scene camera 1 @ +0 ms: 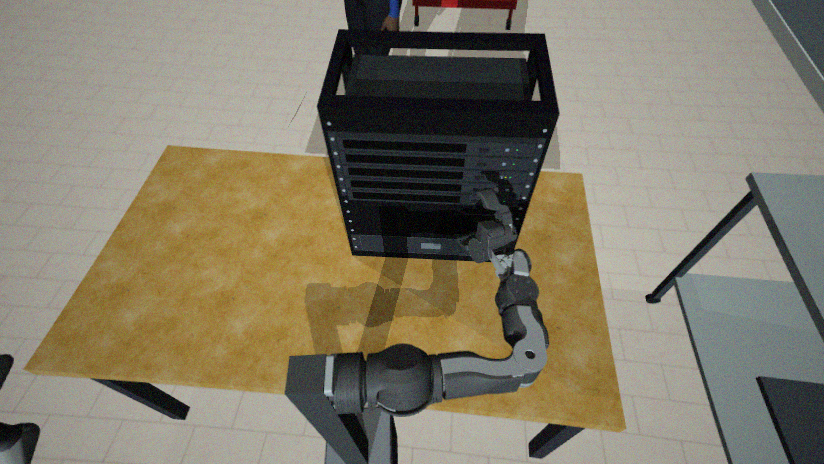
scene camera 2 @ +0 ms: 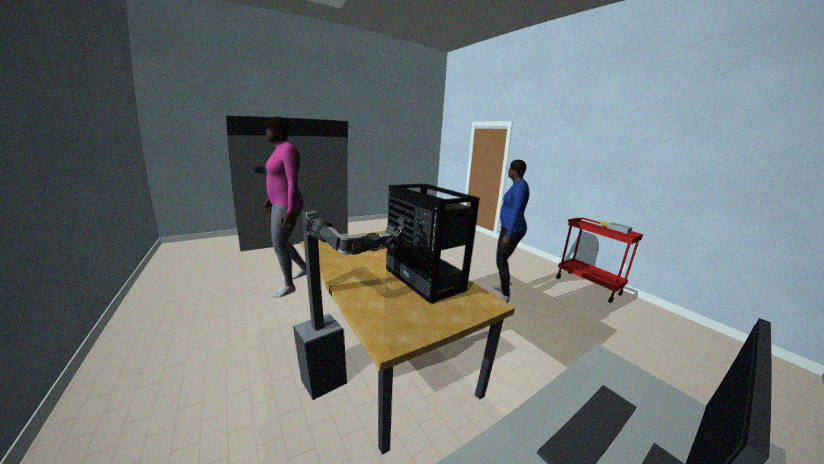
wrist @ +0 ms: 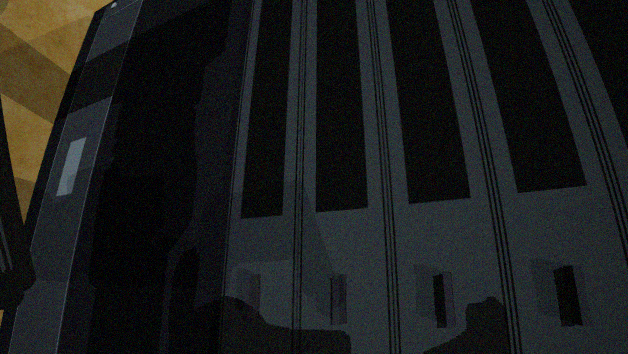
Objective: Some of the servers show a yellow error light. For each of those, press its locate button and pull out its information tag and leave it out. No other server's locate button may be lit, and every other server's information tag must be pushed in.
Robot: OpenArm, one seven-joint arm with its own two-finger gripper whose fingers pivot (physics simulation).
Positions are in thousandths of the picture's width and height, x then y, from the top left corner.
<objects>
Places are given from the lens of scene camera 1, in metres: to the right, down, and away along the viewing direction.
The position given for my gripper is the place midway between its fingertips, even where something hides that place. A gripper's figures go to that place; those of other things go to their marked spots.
my gripper (scene camera 1: 577,460): 0.15, -0.04, 1.00
black server rack (scene camera 1: 491,305): -0.02, -0.20, 0.96
</objects>
